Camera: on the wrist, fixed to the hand. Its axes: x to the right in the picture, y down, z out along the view.
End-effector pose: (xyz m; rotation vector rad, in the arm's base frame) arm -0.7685 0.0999 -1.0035 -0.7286 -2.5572 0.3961
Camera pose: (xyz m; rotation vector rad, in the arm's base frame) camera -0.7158 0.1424 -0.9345 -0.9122 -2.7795 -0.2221
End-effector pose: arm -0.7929 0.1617 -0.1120 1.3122 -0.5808 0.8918
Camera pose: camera -0.8250 0.2527 -0.1066 0.9034 -0.8325 0.6344
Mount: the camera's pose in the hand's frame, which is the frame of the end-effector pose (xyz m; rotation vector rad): 0.0070 0.0307 -0.0914 -0.4998 -0.1038 0.0121
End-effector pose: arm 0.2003 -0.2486 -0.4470 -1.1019 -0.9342 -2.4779
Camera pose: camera 0.1588 -0.3316 -0.4739 -1.3837 -0.3256 -2.7425
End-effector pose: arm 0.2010 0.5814 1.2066 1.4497 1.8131 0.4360
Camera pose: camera 0.1543 0.6143 1.2845 1.1118 1.4762 0.7450
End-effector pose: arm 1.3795 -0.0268 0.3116 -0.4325 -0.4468 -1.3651
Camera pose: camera 1.4157 -0.0772 0.2375 -0.9170 -0.1804 -1.4432
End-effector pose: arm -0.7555 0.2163 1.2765 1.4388 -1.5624 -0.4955
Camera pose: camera -0.6966 0.2430 1.3484 1.0317 -1.3956 -0.8939
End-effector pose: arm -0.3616 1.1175 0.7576 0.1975 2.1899 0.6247
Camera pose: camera -0.4379 1.1128 0.8167 -0.0210 1.8677 1.1167
